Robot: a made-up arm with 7 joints.
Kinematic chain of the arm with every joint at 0, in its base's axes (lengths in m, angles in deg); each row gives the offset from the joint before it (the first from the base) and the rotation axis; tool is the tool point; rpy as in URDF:
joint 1: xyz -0.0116 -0.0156 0.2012 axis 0 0.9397 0.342
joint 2: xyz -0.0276 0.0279 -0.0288 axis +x
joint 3: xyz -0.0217 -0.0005 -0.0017 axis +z
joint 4: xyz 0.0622 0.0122 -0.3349 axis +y
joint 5: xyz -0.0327 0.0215 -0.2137 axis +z
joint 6: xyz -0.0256 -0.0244 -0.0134 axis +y
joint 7: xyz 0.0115 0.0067 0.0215 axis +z
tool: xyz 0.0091 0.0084 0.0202 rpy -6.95 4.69 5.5
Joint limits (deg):
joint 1: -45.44..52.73
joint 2: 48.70..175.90
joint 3: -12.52..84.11
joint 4: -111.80..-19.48
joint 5: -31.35..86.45
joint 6: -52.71..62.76
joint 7: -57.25..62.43
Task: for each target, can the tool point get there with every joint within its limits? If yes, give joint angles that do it. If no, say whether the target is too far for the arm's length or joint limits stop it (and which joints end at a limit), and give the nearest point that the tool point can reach.
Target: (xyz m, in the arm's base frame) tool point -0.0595 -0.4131 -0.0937
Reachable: no: joint limits stop it (at a limit: joint 1, joint 2, joint 3, joint 4, joint 6, joint 7) | nearest point -0.2748 -0.2004 0.3184 | short by 0.511 m
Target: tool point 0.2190 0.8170 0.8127
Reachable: no: too far | nearest point 0.0872 0.4424 0.5443 | short by 0.479 m
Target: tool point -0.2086 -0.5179 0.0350
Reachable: no: joint limits stop it (at a limit: joint 1, joint 2, joint 3, joint 4, joint 6, joint 7) | nearest point -0.2815 -0.1999 0.3155 | short by 0.430 m
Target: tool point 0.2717 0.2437 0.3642
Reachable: yes | joints 37.50 139.94 13.52 -95.64 -4.74 -22.06 7.85
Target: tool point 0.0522 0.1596 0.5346
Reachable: yes | joints -36.99 127.36 20.34 -99.96 2.33 46.52 -33.93
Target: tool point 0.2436 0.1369 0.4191
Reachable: yes | joints 13.44 150.76 5.18 -102.80 9.29 43.28 51.53
